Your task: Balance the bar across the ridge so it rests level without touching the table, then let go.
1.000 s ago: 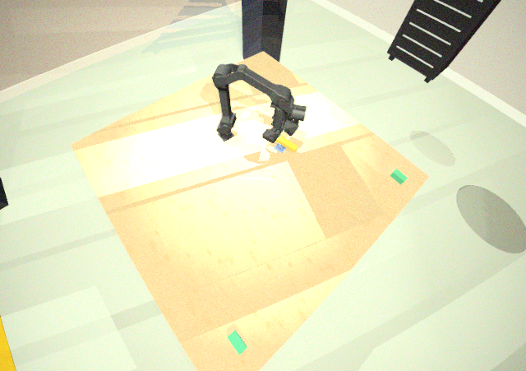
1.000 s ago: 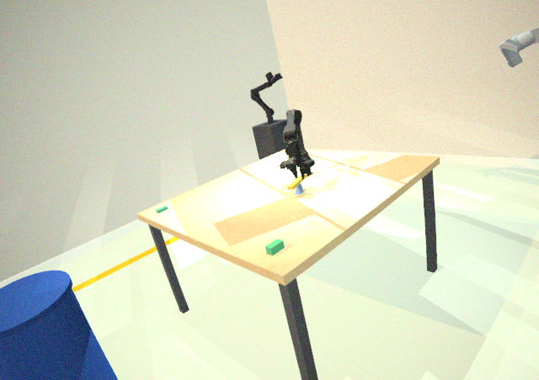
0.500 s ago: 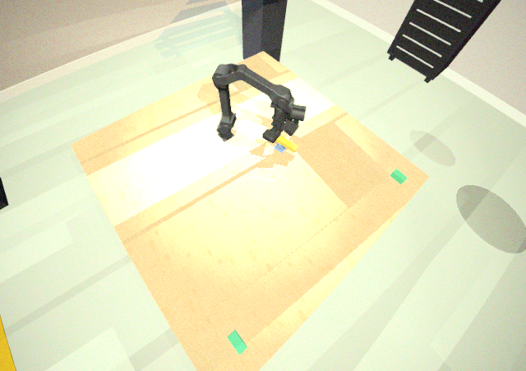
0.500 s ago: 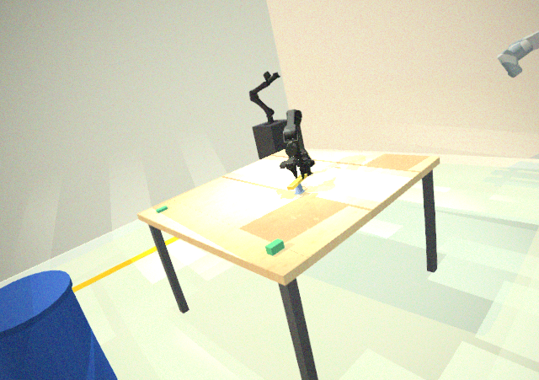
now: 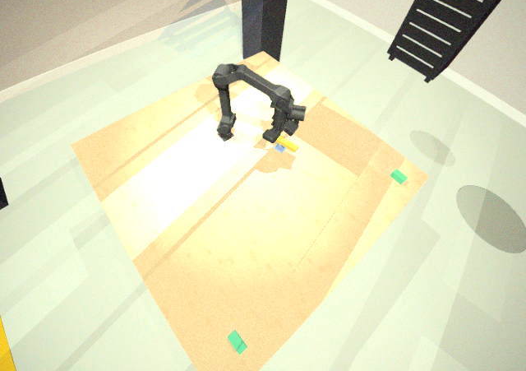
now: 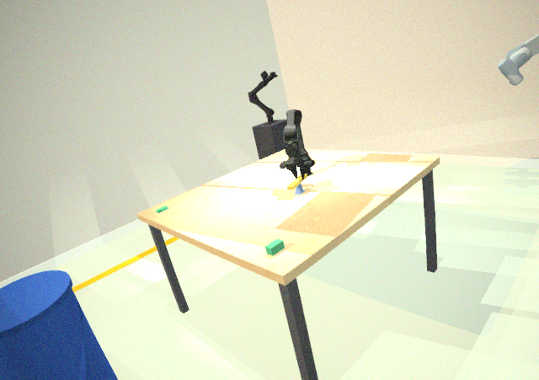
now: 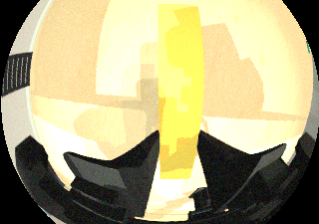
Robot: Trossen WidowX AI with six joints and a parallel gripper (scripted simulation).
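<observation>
Right now my gripper tip is 30 mm short of the yellow bar and 10 mm to the right of it.
</observation>
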